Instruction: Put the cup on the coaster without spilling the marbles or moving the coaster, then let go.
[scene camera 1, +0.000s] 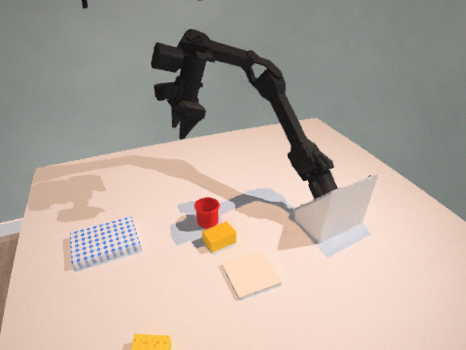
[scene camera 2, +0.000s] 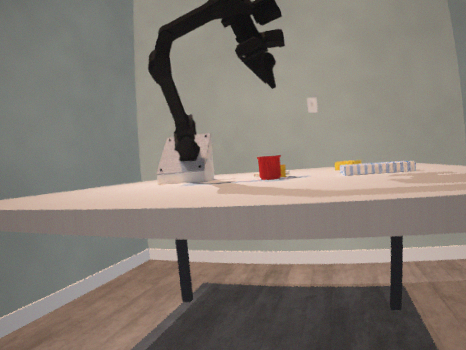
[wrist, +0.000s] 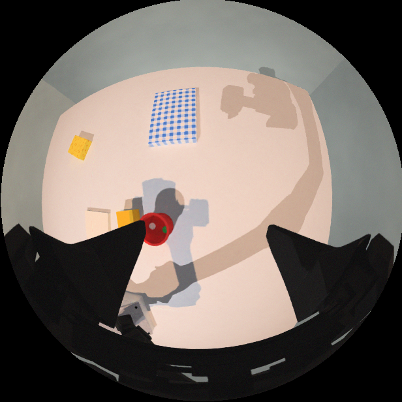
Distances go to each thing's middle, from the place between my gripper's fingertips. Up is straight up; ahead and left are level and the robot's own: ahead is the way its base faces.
My gripper is now 40 mm past the red cup (wrist: 155, 236), 110 mm to the right of it and 210 mm above it. Also, from my hand: blue-and-white checked block (scene camera 1: 93, 245) (250 mm ahead, 90 mm to the left, 230 mm below).
